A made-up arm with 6 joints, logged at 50 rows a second.
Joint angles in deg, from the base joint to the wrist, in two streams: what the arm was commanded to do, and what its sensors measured. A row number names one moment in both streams.
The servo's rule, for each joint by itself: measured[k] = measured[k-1] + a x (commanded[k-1-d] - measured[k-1]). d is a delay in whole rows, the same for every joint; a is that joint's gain. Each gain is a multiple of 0.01, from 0.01 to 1. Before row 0 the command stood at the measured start. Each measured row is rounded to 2 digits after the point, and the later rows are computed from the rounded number. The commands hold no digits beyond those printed.
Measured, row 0:
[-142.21 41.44 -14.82 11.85 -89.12 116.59]
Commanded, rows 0 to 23:
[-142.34 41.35 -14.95 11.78 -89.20 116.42]
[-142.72 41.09 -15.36 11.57 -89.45 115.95]
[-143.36 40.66 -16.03 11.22 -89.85 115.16]
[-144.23 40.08 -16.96 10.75 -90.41 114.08]
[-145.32 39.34 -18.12 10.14 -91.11 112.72]
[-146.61 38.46 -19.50 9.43 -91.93 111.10]
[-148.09 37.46 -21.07 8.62 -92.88 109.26]
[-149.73 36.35 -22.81 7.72 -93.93 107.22]
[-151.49 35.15 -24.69 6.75 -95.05 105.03]
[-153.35 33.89 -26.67 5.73 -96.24 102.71]
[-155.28 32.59 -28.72 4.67 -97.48 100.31]
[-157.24 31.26 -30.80 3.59 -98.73 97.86]
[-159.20 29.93 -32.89 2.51 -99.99 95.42]
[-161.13 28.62 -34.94 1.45 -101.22 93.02]
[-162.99 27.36 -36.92 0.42 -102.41 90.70]
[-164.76 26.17 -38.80 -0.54 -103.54 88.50]
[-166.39 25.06 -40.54 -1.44 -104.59 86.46]
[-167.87 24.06 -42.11 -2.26 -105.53 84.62]
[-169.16 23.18 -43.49 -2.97 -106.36 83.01]
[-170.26 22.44 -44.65 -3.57 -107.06 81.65]
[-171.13 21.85 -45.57 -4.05 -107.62 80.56]
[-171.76 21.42 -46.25 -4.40 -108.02 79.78]
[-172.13 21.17 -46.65 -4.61 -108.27 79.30]
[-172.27 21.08 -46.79 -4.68 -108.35 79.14]
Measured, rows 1 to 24:
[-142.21 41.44 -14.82 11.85 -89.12 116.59]
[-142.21 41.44 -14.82 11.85 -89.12 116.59]
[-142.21 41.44 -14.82 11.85 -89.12 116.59]
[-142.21 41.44 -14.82 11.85 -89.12 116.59]
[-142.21 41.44 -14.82 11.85 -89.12 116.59]
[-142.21 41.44 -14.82 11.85 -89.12 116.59]
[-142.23 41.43 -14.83 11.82 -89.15 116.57]
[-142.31 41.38 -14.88 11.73 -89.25 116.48]
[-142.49 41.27 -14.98 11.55 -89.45 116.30]
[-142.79 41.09 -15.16 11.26 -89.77 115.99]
[-143.22 40.83 -15.43 10.86 -90.21 115.53]
[-143.80 40.47 -15.80 10.35 -90.78 114.91]
[-144.53 40.02 -16.27 9.73 -91.47 114.12]
[-145.41 39.47 -16.86 9.01 -92.28 113.15]
[-146.44 38.82 -17.56 8.20 -93.19 112.01]
[-147.61 38.08 -18.38 7.31 -94.20 110.71]
[-148.91 37.26 -19.31 6.36 -95.28 109.25]
[-150.33 36.36 -20.34 5.36 -96.42 107.66]
[-151.84 35.40 -21.47 4.33 -97.60 105.95]
[-153.42 34.38 -22.68 3.29 -98.79 104.14]
[-155.05 33.33 -23.96 2.26 -99.98 102.26]
[-156.70 32.26 -25.30 1.25 -101.15 100.33]
[-158.35 31.18 -26.67 0.28 -102.29 98.39]
[-159.97 30.11 -28.06 -0.63 -103.36 96.46]
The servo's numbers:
d 6
a 0.17 0.15 0.09 0.36 0.33 0.14

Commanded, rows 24 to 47:
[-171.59 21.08 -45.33 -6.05 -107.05 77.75]
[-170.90 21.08 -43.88 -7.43 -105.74 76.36]
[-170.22 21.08 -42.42 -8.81 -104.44 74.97]
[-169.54 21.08 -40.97 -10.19 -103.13 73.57]
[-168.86 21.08 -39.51 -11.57 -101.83 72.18]
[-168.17 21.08 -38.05 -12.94 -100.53 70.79]
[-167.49 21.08 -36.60 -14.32 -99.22 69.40]
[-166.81 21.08 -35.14 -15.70 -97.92 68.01]
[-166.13 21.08 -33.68 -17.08 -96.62 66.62]
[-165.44 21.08 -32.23 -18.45 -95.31 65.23]
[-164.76 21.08 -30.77 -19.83 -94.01 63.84]
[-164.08 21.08 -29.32 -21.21 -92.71 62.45]
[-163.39 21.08 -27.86 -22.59 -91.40 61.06]
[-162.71 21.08 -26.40 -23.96 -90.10 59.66]
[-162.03 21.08 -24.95 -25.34 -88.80 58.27]
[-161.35 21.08 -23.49 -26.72 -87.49 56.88]
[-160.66 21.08 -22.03 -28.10 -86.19 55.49]
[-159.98 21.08 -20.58 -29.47 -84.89 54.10]
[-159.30 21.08 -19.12 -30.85 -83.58 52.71]
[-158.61 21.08 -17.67 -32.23 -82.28 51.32]
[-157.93 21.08 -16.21 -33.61 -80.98 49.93]
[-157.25 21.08 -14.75 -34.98 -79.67 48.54]
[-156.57 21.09 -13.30 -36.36 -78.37 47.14]
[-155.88 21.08 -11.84 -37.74 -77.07 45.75]
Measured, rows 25 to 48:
[-161.53 29.07 -29.45 -1.47 -104.35 94.58]
[-163.01 28.08 -30.82 -2.23 -105.24 92.77]
[-164.39 27.15 -32.15 -2.89 -106.03 91.06]
[-165.64 26.29 -33.42 -3.43 -106.69 89.48]
[-166.74 25.52 -34.61 -3.85 -107.21 88.05]
[-167.68 24.85 -35.71 -4.15 -107.59 86.80]
[-168.34 24.28 -36.58 -4.83 -107.41 85.53]
[-168.78 23.80 -37.24 -5.77 -106.86 84.25]
[-169.02 23.39 -37.71 -6.86 -106.06 82.95]
[-169.11 23.04 -38.00 -8.06 -105.09 81.64]
[-169.07 22.75 -38.14 -9.32 -104.01 80.32]
[-168.92 22.50 -38.13 -10.62 -102.86 78.99]
[-168.68 22.29 -37.99 -11.95 -101.66 77.65]
[-168.36 22.11 -37.73 -13.30 -100.43 76.30]
[-167.98 21.96 -37.37 -14.66 -99.17 74.94]
[-167.55 21.83 -36.91 -16.02 -97.90 73.58]
[-167.08 21.72 -36.36 -17.39 -96.62 72.22]
[-166.57 21.62 -35.73 -18.77 -95.33 70.85]
[-166.03 21.54 -35.02 -20.15 -94.03 69.48]
[-165.47 21.47 -34.24 -21.52 -92.73 68.11]
[-164.89 21.41 -33.40 -22.90 -91.43 66.73]
[-164.29 21.36 -32.51 -24.28 -90.13 65.35]
[-163.67 21.32 -31.57 -25.66 -88.83 63.97]
[-163.04 21.28 -30.58 -27.03 -87.53 62.59]

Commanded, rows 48 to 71:
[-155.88 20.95 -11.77 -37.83 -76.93 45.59]
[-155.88 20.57 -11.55 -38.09 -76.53 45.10]
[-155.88 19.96 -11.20 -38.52 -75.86 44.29]
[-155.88 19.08 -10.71 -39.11 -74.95 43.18]
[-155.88 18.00 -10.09 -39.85 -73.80 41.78]
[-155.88 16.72 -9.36 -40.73 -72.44 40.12]
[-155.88 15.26 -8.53 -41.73 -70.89 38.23]
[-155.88 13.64 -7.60 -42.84 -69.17 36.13]
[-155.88 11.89 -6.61 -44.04 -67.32 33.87]
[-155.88 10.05 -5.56 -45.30 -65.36 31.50]
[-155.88 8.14 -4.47 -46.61 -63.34 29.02]
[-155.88 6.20 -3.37 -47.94 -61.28 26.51]
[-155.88 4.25 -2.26 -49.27 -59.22 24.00]
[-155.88 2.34 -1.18 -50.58 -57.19 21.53]
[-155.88 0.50 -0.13 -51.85 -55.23 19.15]
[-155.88 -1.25 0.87 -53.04 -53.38 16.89]
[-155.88 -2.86 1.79 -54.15 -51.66 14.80]
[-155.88 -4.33 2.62 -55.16 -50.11 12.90]
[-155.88 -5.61 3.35 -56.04 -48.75 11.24]
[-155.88 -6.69 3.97 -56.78 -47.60 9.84]
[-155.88 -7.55 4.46 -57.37 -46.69 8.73]
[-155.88 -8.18 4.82 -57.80 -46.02 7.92]
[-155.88 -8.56 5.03 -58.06 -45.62 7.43]
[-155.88 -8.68 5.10 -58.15 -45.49 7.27]
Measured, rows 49 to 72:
[-162.40 21.25 -29.55 -28.41 -86.23 61.21]
[-161.76 21.22 -28.48 -29.79 -84.93 59.83]
[-161.11 21.20 -27.38 -31.17 -83.63 58.44]
[-160.45 21.18 -26.24 -32.54 -82.32 57.05]
[-159.79 21.17 -25.08 -33.92 -81.02 55.66]
[-159.13 21.16 -23.89 -35.30 -79.72 54.27]
[-158.58 21.13 -22.80 -36.21 -78.80 53.05]
[-158.12 21.05 -21.79 -36.89 -78.05 51.94]
[-157.74 20.89 -20.84 -37.48 -77.33 50.87]
[-157.42 20.62 -19.93 -38.07 -76.54 49.79]
[-157.16 20.23 -19.04 -38.71 -75.64 48.67]
[-156.94 19.70 -18.17 -39.44 -74.58 47.47]
[-156.76 19.03 -17.30 -40.26 -73.36 46.18]
[-156.61 18.22 -16.43 -41.19 -71.98 44.77]
[-156.49 17.27 -15.55 -42.22 -70.44 43.24]
[-156.39 16.19 -14.65 -43.33 -68.76 41.60]
[-156.30 14.98 -13.73 -44.51 -66.97 39.84]
[-156.23 13.66 -12.80 -45.74 -65.09 37.97]
[-156.17 12.25 -11.85 -47.01 -63.15 36.01]
[-156.12 10.76 -10.89 -48.30 -61.18 33.98]
[-156.08 9.22 -9.92 -49.58 -59.22 31.90]
[-156.05 7.65 -8.95 -50.83 -57.29 29.80]
[-156.02 6.07 -7.98 -52.03 -55.43 27.70]
[-156.00 4.51 -7.03 -53.16 -53.67 25.63]

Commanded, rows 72 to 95:
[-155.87 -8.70 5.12 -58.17 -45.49 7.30]
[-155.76 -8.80 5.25 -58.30 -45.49 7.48]
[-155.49 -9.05 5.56 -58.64 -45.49 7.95]
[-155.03 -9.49 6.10 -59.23 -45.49 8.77]
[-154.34 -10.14 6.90 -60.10 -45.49 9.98]
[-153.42 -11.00 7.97 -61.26 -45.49 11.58]
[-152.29 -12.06 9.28 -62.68 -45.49 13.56]
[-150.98 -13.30 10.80 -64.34 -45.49 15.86]
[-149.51 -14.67 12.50 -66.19 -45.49 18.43]
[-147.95 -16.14 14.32 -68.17 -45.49 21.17]
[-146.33 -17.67 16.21 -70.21 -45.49 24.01]
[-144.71 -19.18 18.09 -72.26 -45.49 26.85]
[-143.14 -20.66 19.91 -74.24 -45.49 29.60]
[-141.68 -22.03 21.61 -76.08 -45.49 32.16]
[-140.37 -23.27 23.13 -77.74 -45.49 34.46]
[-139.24 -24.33 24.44 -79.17 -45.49 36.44]
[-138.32 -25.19 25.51 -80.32 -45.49 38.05]
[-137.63 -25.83 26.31 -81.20 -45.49 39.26]
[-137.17 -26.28 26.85 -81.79 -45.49 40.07]
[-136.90 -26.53 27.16 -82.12 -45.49 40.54]
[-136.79 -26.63 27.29 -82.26 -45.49 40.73]
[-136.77 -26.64 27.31 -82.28 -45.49 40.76]
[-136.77 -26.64 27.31 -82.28 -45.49 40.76]
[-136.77 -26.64 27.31 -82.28 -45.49 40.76]
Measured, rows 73 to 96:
[-155.98 2.99 -6.10 -54.20 -52.05 23.62]
[-155.96 1.54 -5.19 -55.13 -50.58 21.69]
[-155.95 0.18 -4.32 -55.94 -49.30 19.88]
[-155.94 -1.07 -3.50 -56.61 -48.22 18.21]
[-155.93 -2.19 -2.73 -57.13 -47.36 16.70]
[-155.92 -3.16 -2.03 -57.50 -46.74 15.38]
[-155.91 -3.99 -1.39 -57.74 -46.33 14.25]
[-155.88 -4.71 -0.79 -57.94 -46.05 13.30]
[-155.81 -5.36 -0.22 -58.19 -45.87 12.55]
[-155.68 -5.98 0.35 -58.56 -45.74 12.02]
[-155.45 -6.60 0.94 -59.11 -45.66 11.73]
[-155.10 -7.26 1.57 -59.88 -45.60 11.71]
[-154.62 -7.98 2.26 -60.89 -45.56 11.97]
[-154.00 -8.78 3.03 -62.13 -45.54 12.51]
[-153.24 -9.66 3.88 -63.59 -45.52 13.34]
[-152.34 -10.63 4.82 -65.24 -45.51 14.44]
[-151.32 -11.69 5.85 -67.03 -45.50 15.78]
[-150.20 -12.81 6.95 -68.91 -45.50 17.33]
[-149.00 -13.99 8.12 -70.83 -45.50 19.05]
[-147.76 -15.20 9.33 -72.72 -45.50 20.89]
[-146.50 -16.41 10.57 -74.53 -45.50 22.79]
[-145.27 -17.60 11.82 -76.20 -45.50 24.70]
[-144.09 -18.74 13.05 -77.68 -45.50 26.57]
[-142.99 -19.80 14.24 -78.95 -45.50 28.35]

